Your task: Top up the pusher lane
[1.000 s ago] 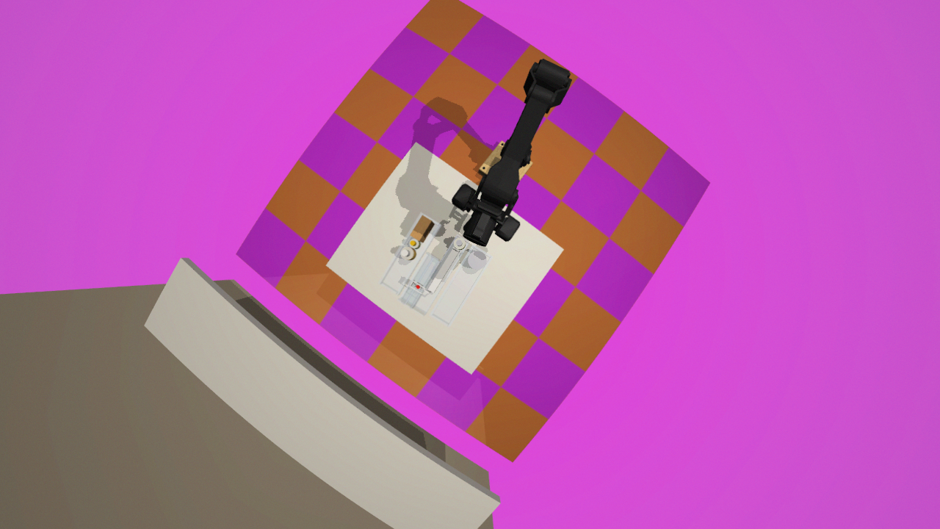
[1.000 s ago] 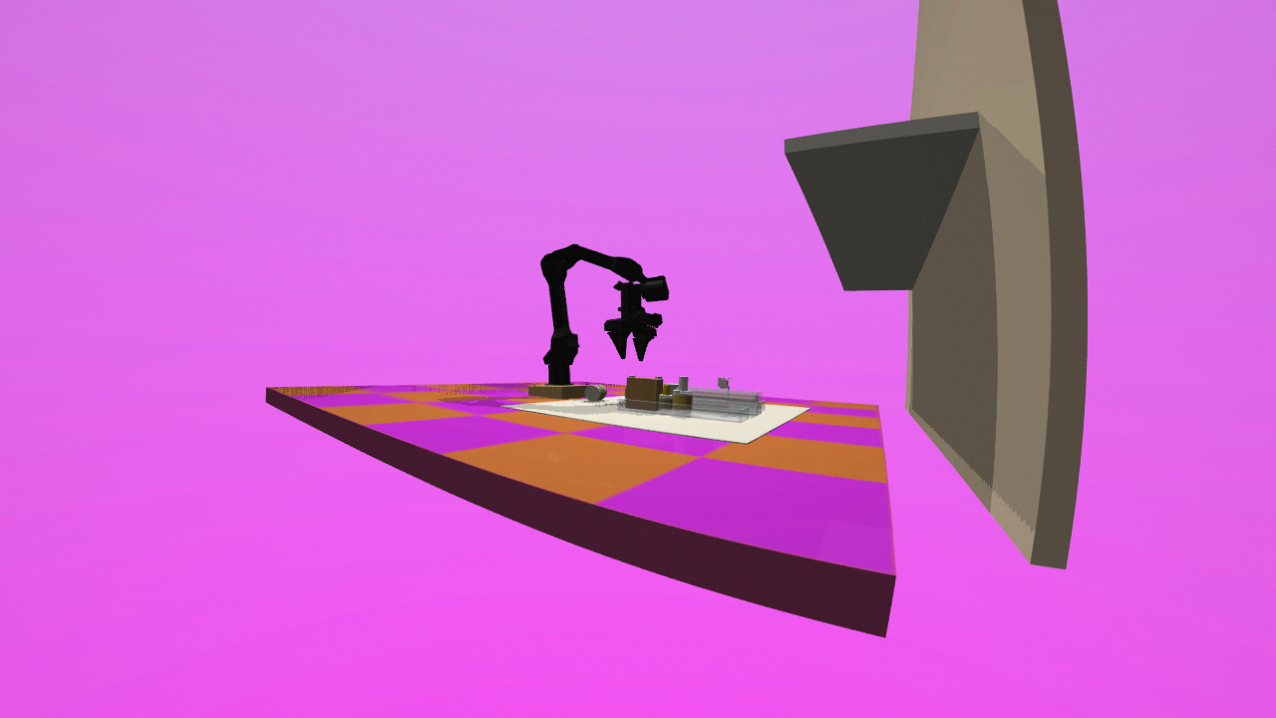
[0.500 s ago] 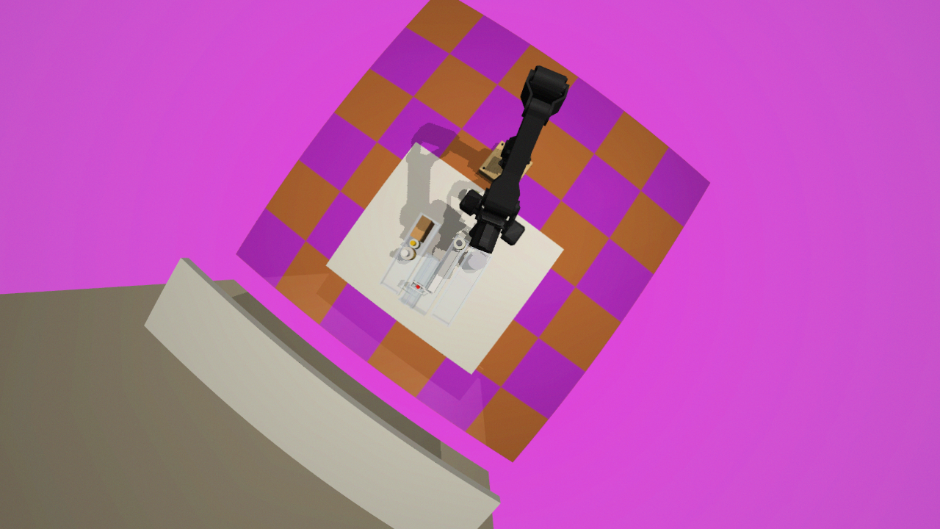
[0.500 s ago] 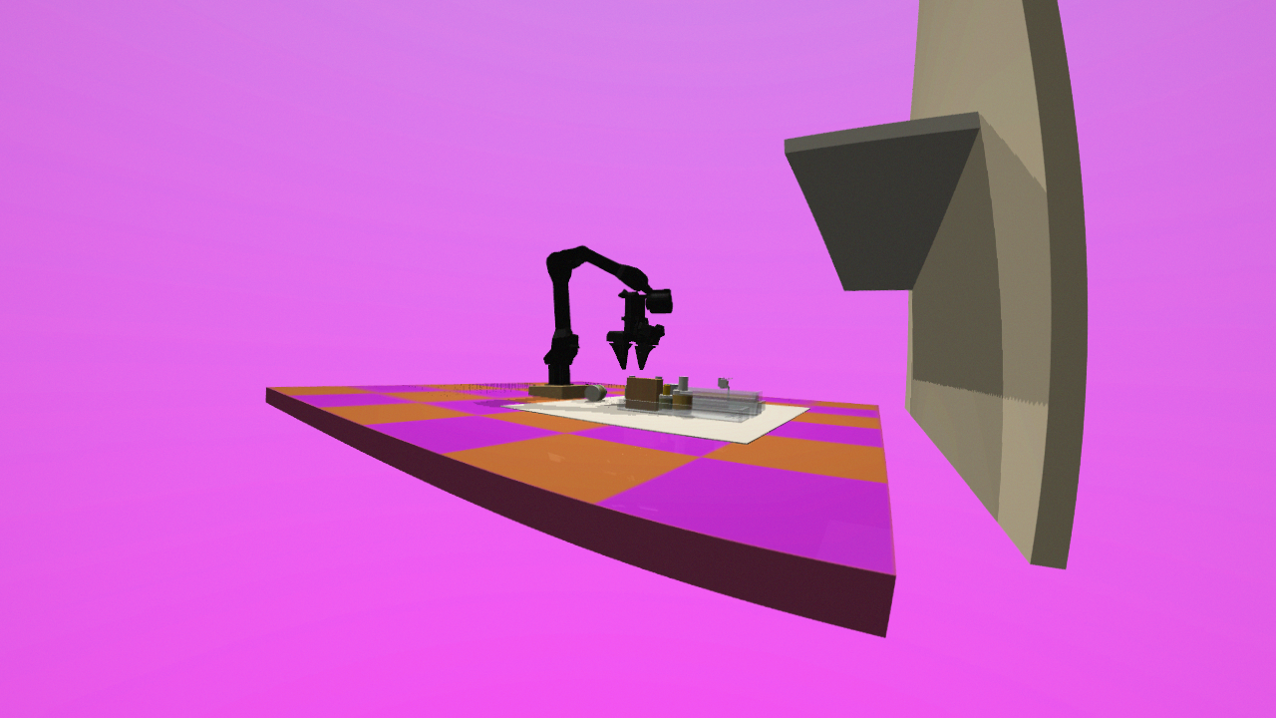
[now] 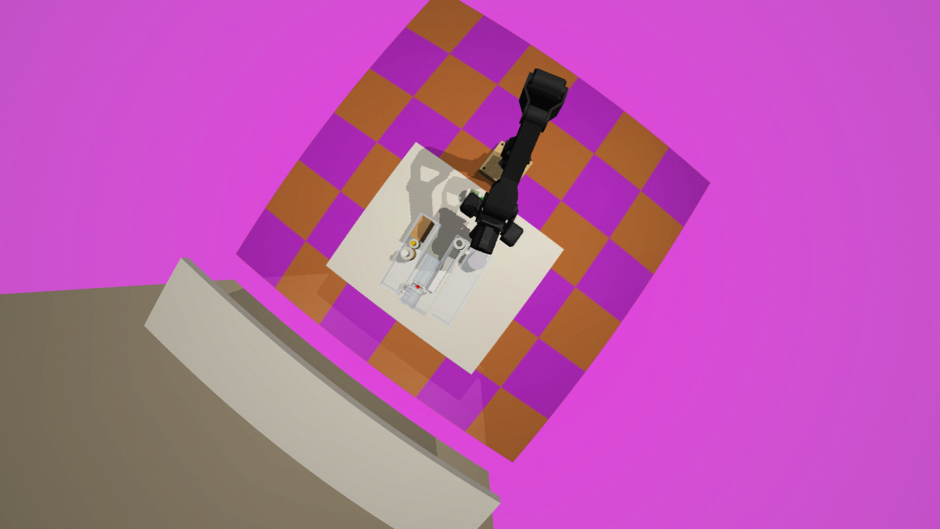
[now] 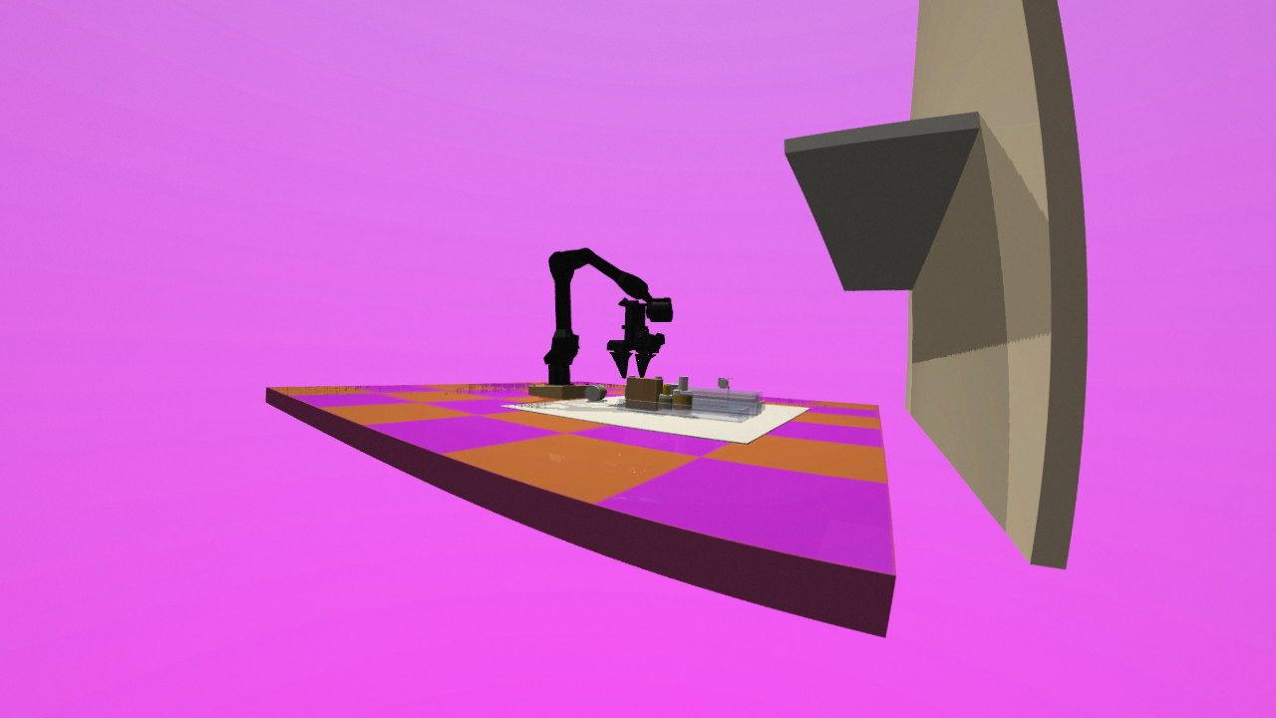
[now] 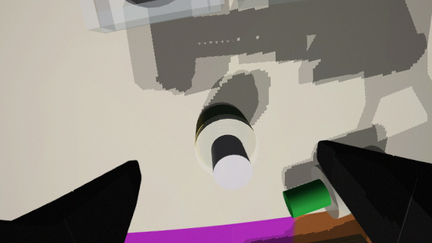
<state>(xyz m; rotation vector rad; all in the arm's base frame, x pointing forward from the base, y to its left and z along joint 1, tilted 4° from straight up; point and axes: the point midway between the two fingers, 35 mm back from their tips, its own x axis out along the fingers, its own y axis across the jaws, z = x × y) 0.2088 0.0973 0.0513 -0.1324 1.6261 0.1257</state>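
Now: gripper tip 160 mm short of the brown box, 140 mm to the left of it and 20 mm above it. Round my gripper tip: clear lane rack (260 mm ahead, 40 mm below, 10 mm to the right).
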